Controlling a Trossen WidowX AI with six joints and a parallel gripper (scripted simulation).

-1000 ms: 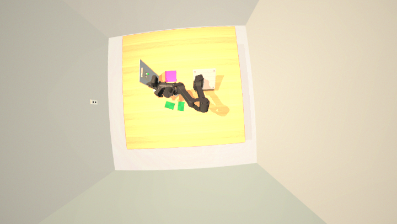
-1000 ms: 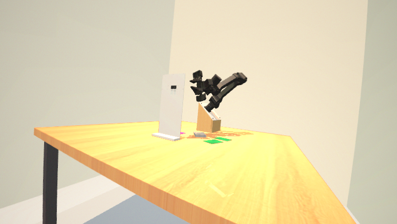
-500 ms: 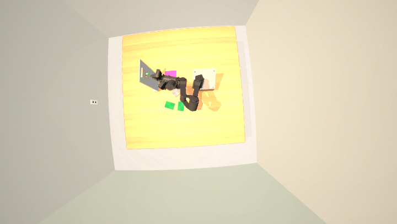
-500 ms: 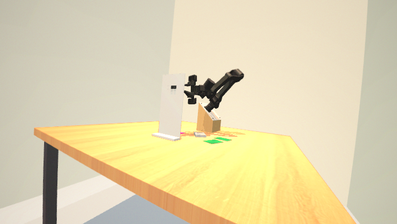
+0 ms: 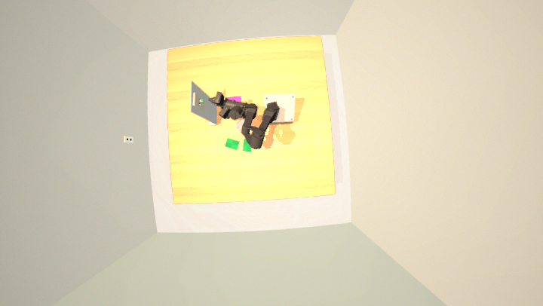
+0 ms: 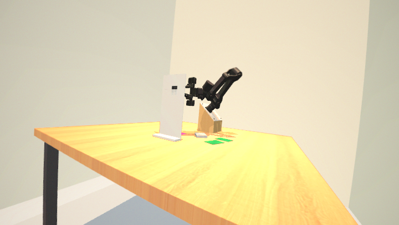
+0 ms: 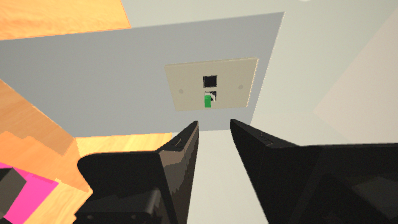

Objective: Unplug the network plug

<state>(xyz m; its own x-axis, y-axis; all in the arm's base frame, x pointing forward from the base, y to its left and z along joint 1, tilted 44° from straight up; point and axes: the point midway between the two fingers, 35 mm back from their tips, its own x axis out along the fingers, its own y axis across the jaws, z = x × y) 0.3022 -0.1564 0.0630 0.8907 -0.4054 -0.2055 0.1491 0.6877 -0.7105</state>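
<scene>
The green network plug lies 60 mm ahead of my gripper tip and 10 mm to the right of it. From my gripper tip the other things lie so: grey panel 80 mm ahead, 10 mm to the right, 120 mm below; magenta marked square 70 mm behind, 60 mm to the right, 290 mm below.
</scene>
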